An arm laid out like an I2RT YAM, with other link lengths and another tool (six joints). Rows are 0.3 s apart.
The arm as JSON. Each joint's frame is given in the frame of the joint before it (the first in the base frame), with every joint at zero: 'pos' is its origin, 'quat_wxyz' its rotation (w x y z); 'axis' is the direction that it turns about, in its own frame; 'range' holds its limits. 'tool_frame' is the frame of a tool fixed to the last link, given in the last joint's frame.
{
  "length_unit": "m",
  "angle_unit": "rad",
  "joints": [
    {
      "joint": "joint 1",
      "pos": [
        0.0,
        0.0,
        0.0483
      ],
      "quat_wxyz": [
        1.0,
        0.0,
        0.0,
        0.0
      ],
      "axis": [
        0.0,
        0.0,
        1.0
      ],
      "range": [
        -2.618,
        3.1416
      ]
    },
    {
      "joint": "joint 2",
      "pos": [
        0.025,
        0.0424,
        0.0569
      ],
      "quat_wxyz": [
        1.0,
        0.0,
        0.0,
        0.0
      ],
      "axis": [
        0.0,
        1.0,
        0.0
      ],
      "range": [
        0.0,
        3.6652
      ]
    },
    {
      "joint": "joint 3",
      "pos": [
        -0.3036,
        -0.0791,
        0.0
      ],
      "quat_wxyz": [
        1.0,
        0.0,
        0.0,
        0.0
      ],
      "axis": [
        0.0,
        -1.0,
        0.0
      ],
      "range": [
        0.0,
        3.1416
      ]
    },
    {
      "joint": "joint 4",
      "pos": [
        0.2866,
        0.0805,
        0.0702
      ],
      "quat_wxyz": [
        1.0,
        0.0,
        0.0,
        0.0
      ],
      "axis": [
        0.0,
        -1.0,
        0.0
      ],
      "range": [
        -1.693,
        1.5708
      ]
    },
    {
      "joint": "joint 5",
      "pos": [
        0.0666,
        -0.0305,
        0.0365
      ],
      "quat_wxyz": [
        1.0,
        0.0,
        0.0,
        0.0
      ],
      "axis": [
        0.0,
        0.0,
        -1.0
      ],
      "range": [
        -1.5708,
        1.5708
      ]
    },
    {
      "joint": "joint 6",
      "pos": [
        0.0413,
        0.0,
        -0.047
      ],
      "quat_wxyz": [
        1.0,
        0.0,
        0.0,
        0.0
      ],
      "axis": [
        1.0,
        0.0,
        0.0
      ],
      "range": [
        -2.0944,
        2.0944
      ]
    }
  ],
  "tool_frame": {
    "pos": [
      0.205,
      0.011,
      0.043
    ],
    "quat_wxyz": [
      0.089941,
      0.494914,
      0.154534,
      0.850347
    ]
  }
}
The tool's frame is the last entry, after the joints.
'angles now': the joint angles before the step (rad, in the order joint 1, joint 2, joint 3, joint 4, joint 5, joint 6). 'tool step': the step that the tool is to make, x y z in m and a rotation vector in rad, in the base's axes. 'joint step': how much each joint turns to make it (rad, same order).
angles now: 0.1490 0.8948 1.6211 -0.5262 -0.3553 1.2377
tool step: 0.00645 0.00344 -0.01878 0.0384 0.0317 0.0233
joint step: -0.0001 -0.0271 -0.0801 0.0449 -0.0146 0.0496
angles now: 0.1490 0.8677 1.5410 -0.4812 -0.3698 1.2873
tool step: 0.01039 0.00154 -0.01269 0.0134 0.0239 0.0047
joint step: -0.0001 -0.0001 -0.0405 0.0256 -0.0016 0.0187
